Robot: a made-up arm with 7 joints. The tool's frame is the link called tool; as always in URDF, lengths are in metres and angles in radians.
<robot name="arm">
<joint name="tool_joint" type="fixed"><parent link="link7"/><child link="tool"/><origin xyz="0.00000 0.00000 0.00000"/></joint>
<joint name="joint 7" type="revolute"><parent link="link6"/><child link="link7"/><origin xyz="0.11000 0.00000 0.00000" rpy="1.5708 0.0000 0.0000"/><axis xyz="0 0 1"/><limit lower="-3.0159" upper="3.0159" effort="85" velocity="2"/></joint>
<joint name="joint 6" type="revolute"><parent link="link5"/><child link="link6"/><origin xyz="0.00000 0.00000 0.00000" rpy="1.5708 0.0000 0.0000"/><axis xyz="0 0 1"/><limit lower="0.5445" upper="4.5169" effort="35" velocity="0.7"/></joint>
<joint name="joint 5" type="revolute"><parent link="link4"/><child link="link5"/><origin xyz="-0.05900 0.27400 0.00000" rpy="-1.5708 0.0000 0.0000"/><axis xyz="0 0 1"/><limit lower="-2.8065" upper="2.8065" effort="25" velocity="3"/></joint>
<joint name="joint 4" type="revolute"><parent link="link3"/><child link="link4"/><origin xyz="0.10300 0.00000 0.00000" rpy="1.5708 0.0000 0.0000"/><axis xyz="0 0 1"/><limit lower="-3.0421" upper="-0.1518" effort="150" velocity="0.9"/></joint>
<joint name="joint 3" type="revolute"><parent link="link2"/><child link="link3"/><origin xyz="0.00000 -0.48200 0.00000" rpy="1.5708 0.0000 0.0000"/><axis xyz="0 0 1"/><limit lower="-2.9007" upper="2.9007" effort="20" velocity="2"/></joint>
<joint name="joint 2" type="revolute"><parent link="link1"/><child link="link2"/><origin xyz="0.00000 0.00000 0.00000" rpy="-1.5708 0.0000 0.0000"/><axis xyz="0 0 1"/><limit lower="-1.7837" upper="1.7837" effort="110" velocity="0.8"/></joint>
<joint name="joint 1" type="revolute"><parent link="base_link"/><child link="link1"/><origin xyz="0.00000 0.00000 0.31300"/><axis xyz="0 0 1"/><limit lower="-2.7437" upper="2.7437" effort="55" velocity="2.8"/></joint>
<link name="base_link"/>
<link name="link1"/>
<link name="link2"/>
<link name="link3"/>
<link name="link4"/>
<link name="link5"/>
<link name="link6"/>
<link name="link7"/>
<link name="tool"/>
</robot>
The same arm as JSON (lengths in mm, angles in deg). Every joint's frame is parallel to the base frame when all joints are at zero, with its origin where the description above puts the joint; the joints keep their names.
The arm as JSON. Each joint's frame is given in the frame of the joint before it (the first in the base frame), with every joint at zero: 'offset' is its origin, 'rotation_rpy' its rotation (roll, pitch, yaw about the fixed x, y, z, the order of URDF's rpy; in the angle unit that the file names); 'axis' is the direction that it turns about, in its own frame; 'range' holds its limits. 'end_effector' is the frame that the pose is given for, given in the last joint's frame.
{
  "length_unit": "mm",
  "angle_unit": "deg",
  "chain": [
    {
      "id": "joint 1",
      "offset": [
        0.0,
        0.0,
        313.0
      ],
      "rotation_rpy": [
        0.0,
        0.0,
        0.0
      ],
      "axis": [
        0.0,
        0.0,
        1.0
      ],
      "range": [
        -157.2,
        157.2
      ]
    },
    {
      "id": "joint 2",
      "offset": [
        0.0,
        0.0,
        0.0
      ],
      "rotation_rpy": [
        0.0,
        0.0,
        0.0
      ],
      "axis": [
        0.0,
        1.0,
        0.0
      ],
      "range": [
        -102.2,
        102.2
      ]
    },
    {
      "id": "joint 3",
      "offset": [
        0.0,
        0.0,
        482.0
      ],
      "rotation_rpy": [
        0.0,
        0.0,
        0.0
      ],
      "axis": [
        0.0,
        0.0,
        1.0
      ],
      "range": [
        -166.2,
        166.2
      ]
    },
    {
      "id": "joint 4",
      "offset": [
        103.0,
        0.0,
        0.0
      ],
      "rotation_rpy": [
        0.0,
        0.0,
        0.0
      ],
      "axis": [
        0.0,
        -1.0,
        0.0
      ],
      "range": [
        -174.3,
        -8.7
      ]
    },
    {
      "id": "joint 5",
      "offset": [
        -59.0,
        0.0,
        274.0
      ],
      "rotation_rpy": [
        0.0,
        0.0,
        0.0
      ],
      "axis": [
        0.0,
        0.0,
        1.0
      ],
      "range": [
        -160.8,
        160.8
      ]
    },
    {
      "id": "joint 6",
      "offset": [
        0.0,
        0.0,
        0.0
      ],
      "rotation_rpy": [
        0.0,
        0.0,
        0.0
      ],
      "axis": [
        0.0,
        -1.0,
        0.0
      ],
      "range": [
        31.2,
        258.8
      ]
    },
    {
      "id": "joint 7",
      "offset": [
        110.0,
        0.0,
        0.0
      ],
      "rotation_rpy": [
        0.0,
        0.0,
        0.0
      ],
      "axis": [
        0.0,
        0.0,
        -1.0
      ],
      "range": [
        -172.8,
        172.8
      ]
    }
  ],
  "end_effector": {
    "offset": [
      0.0,
      0.0,
      0.0
    ],
    "rotation_rpy": [
      -180.0,
      0.0,
      0.0
    ]
  }
}

